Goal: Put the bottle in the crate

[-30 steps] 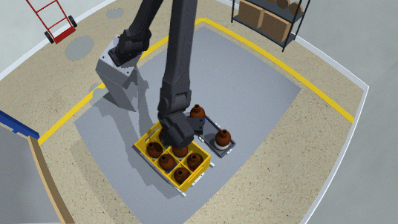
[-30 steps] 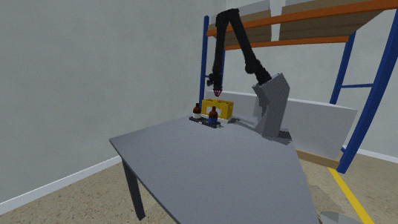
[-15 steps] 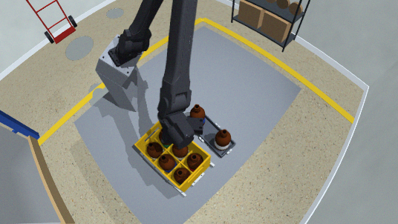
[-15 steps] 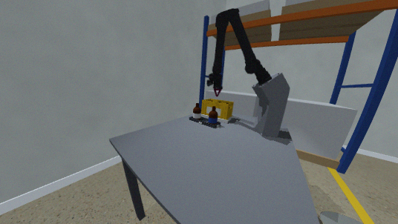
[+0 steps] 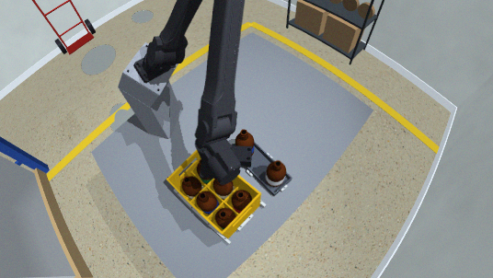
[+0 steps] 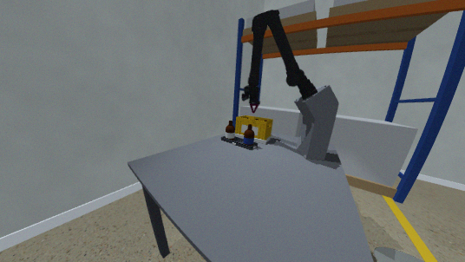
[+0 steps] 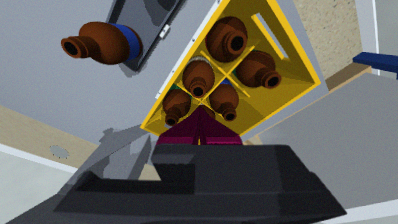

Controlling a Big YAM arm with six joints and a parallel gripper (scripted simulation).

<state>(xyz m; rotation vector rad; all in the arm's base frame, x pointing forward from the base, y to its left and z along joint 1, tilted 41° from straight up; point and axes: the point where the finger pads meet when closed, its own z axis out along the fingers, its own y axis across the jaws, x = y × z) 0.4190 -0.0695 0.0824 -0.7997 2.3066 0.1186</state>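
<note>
Now: hand 14 cm above the glass bottle. From my hand the other things lie so: yellow crate (4 cm to the right, 15 cm below); then dark tray (18 cm to the left, 22 cm below).
</note>
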